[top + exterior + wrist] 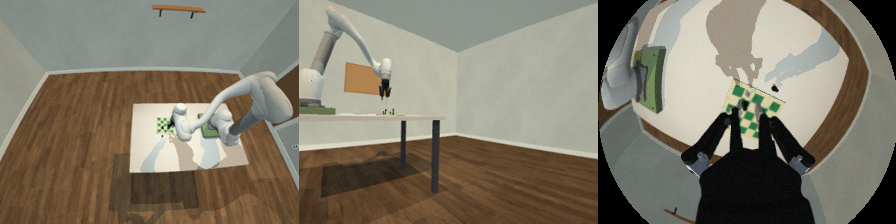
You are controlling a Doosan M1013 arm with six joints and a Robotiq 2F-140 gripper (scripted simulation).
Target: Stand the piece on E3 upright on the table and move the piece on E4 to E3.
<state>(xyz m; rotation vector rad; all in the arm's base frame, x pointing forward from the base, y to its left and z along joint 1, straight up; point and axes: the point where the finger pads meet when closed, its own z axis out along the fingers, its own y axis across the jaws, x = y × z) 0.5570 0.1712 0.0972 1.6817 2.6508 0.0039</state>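
My gripper is now 12 cm above the pale piece. Also, from my hand: dark piece 13 cm below, 7 cm to the left, 7 cm ahead; green-and-white chessboard 14 cm below, 7 cm to the right, 5 cm ahead.
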